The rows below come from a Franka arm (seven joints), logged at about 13 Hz.
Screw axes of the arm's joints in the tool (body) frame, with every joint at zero. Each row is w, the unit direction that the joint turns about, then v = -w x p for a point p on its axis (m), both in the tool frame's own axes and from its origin. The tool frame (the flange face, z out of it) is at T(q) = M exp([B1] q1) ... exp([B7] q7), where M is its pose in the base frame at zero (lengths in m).
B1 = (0, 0, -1, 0.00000, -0.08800, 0.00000)
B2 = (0, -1, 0, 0.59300, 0.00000, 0.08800)
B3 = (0, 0, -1, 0.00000, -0.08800, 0.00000)
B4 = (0, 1, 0, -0.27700, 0.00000, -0.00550)
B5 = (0, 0, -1, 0.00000, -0.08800, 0.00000)
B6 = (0, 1, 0, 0.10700, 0.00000, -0.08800)
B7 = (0, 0, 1, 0.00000, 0.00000, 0.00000)
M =
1 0 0 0.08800
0 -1 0 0.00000
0 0 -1 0.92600
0 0 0 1
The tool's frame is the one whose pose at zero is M.
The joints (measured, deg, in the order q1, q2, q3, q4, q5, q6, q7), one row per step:
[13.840, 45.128, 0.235, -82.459, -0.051, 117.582, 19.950]
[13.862, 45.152, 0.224, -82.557, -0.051, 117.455, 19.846]
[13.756, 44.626, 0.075, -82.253, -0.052, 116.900, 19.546]
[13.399, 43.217, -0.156, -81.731, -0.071, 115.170, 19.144]
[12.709, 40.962, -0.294, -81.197, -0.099, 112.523, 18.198]
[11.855, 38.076, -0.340, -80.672, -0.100, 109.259, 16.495]
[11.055, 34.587, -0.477, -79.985, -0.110, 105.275, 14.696]
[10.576, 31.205, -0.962, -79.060, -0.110, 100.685, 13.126]
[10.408, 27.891, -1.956, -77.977, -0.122, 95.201, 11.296]
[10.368, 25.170, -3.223, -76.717, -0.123, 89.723, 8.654]
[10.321, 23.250, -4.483, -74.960, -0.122, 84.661, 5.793]
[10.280, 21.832, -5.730, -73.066, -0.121, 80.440, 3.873]
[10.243, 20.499, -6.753, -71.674, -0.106, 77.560, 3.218]
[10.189, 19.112, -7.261, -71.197, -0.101, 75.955, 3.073]
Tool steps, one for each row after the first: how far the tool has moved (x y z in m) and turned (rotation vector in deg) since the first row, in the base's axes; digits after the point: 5 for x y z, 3 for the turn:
[-0.00083, -0.00004, -0.00117, -0.050, 0.244, 0.117]
[0.00129, -0.00244, 0.00689, -0.037, -0.036, 0.202]
[0.00440, -0.00866, 0.02609, -0.095, -0.256, 0.083]
[0.00684, -0.01830, 0.05481, -0.017, -0.381, 0.230]
[0.00720, -0.02946, 0.09051, 0.271, -0.462, 1.004]
[0.00451, -0.04141, 0.13390, 0.524, -0.598, 1.852]
[-0.00181, -0.05338, 0.17685, 0.506, -0.301, 2.481]
[-0.01247, -0.06711, 0.21881, 0.247, 0.778, 3.184]
[-0.02457, -0.08178, 0.25481, 0.127, 2.311, 4.500]
[-0.03544, -0.09571, 0.28564, 0.217, 3.766, 5.990]
[-0.04487, -0.10872, 0.31250, 0.258, 4.711, 6.571]
[-0.05339, -0.11929, 0.33554, 0.218, 4.858, 6.146]
[-0.06137, -0.12550, 0.35292, 0.268, 4.593, 5.707]

